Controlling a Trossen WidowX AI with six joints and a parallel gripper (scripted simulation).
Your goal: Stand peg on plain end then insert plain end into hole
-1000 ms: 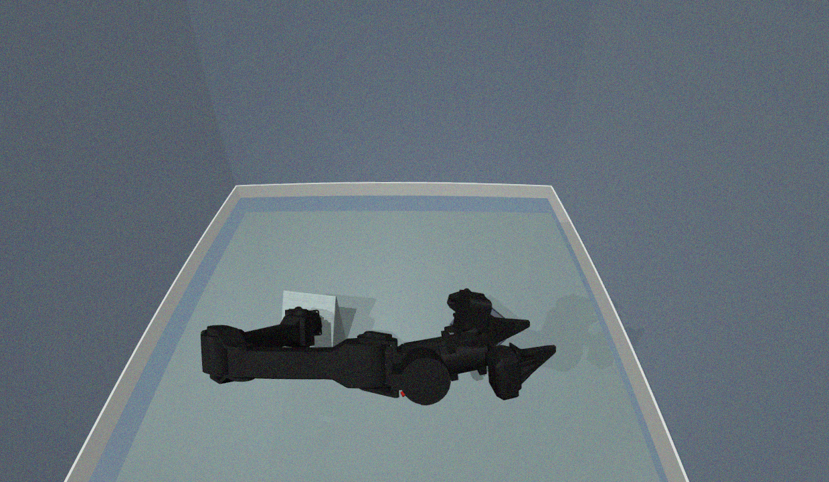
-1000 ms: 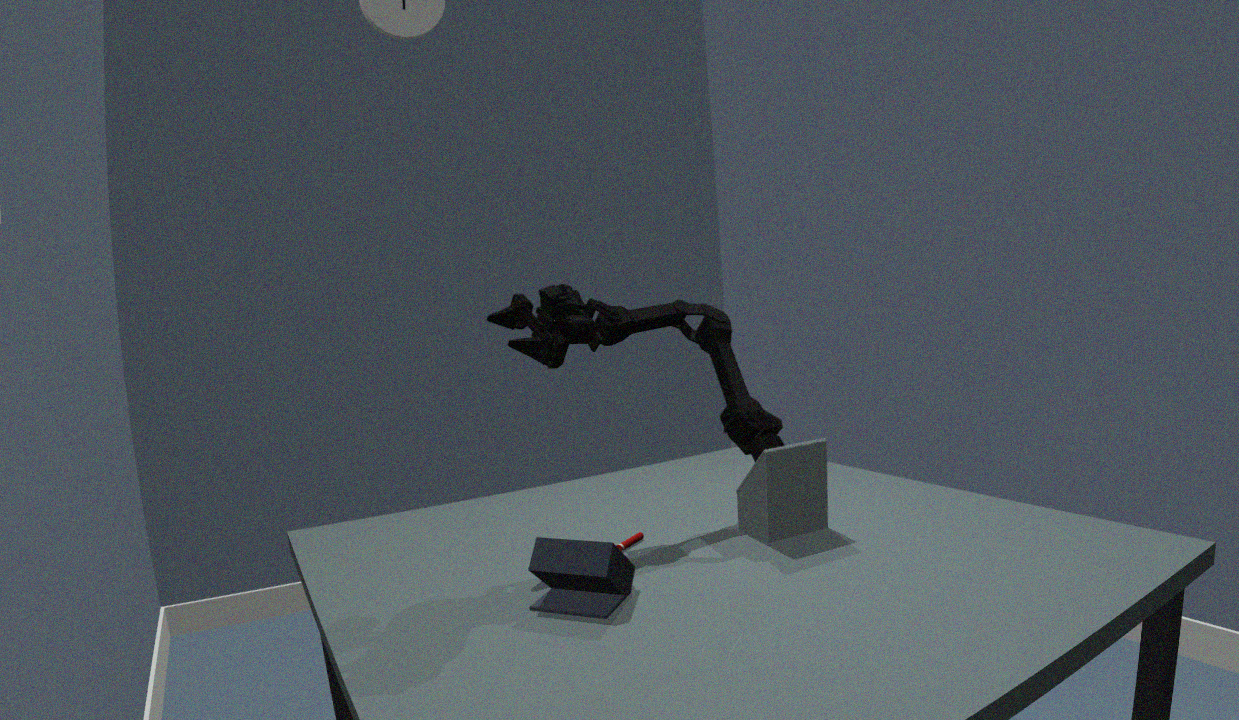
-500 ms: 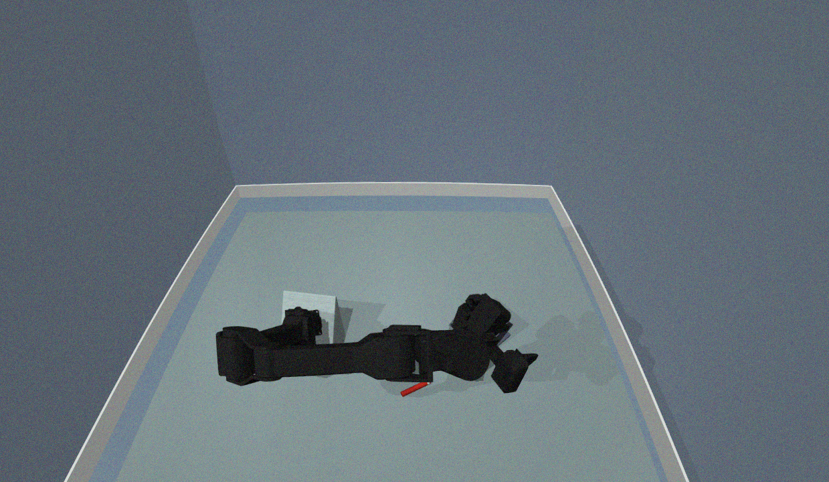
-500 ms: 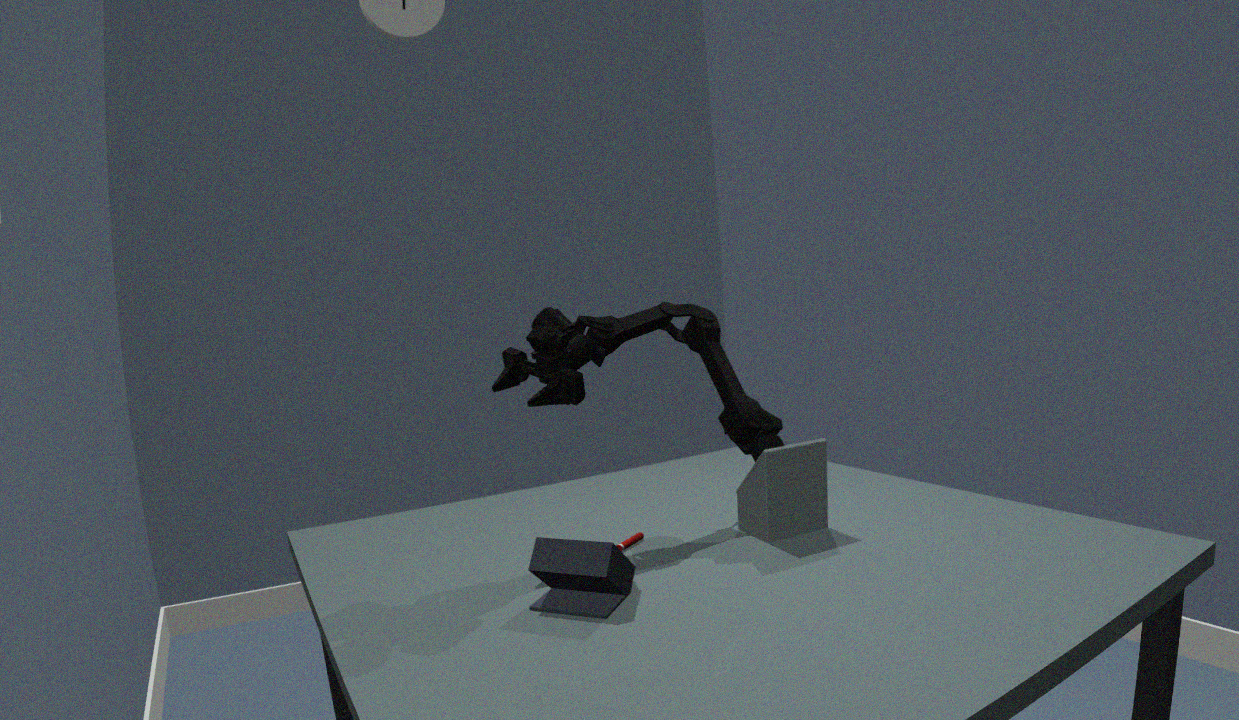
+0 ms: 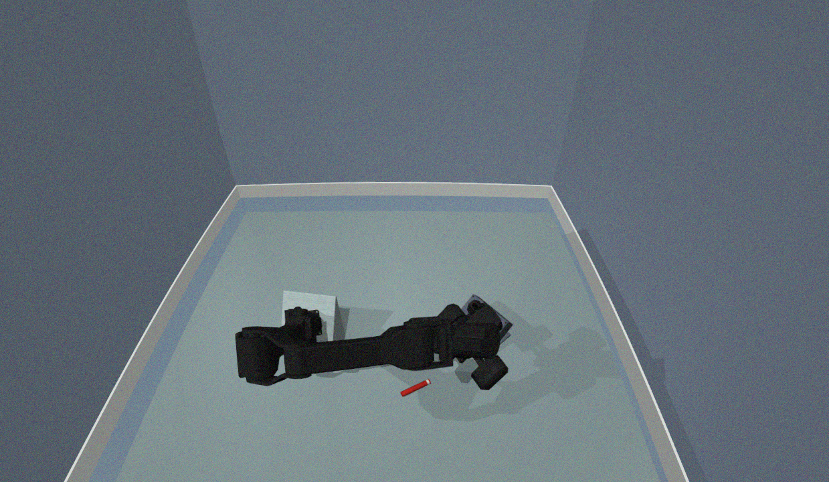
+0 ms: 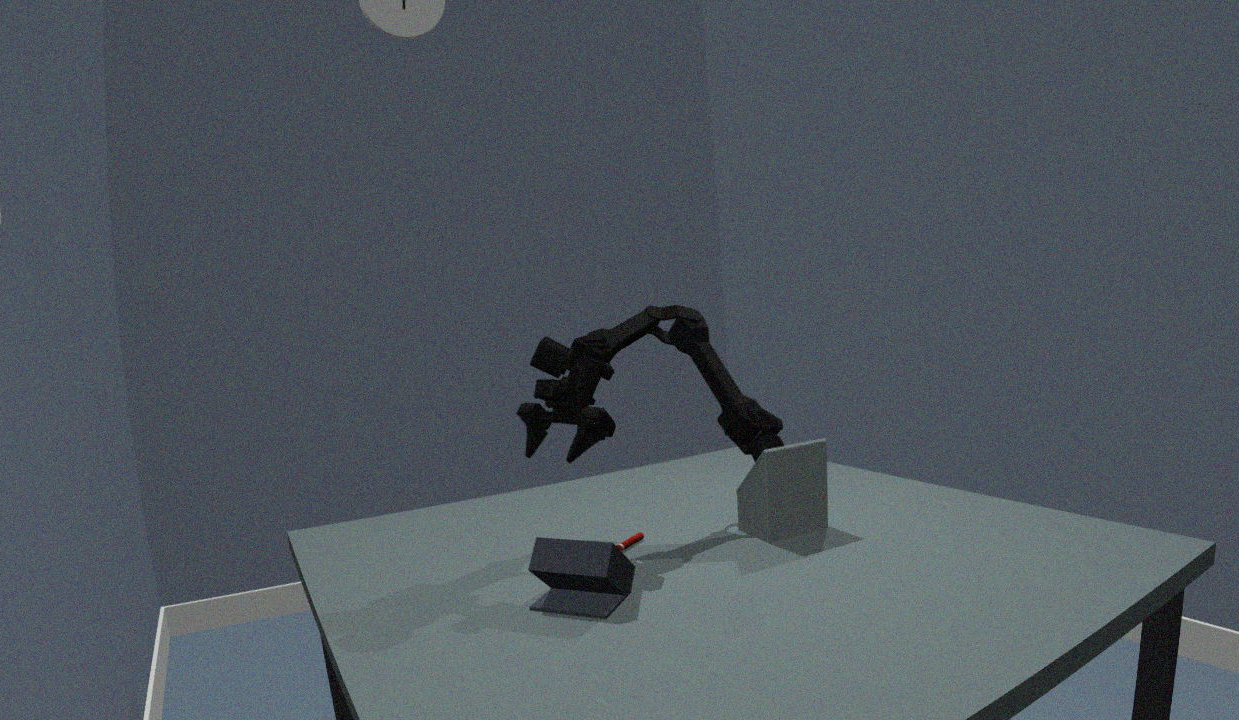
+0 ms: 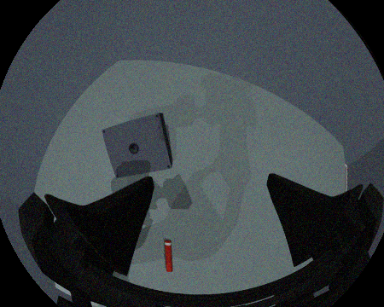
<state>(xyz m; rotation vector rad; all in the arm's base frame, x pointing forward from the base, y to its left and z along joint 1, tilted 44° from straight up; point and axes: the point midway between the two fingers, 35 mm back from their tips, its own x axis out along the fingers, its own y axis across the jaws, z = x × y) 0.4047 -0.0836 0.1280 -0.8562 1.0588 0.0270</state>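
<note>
My gripper tip is now 14 cm past the peg, 2 cm to the right of it and 19 cm above it. Also, from my gripper tip: panel: 4 cm ahead, 17 cm to the left, 14 cm below.
</note>
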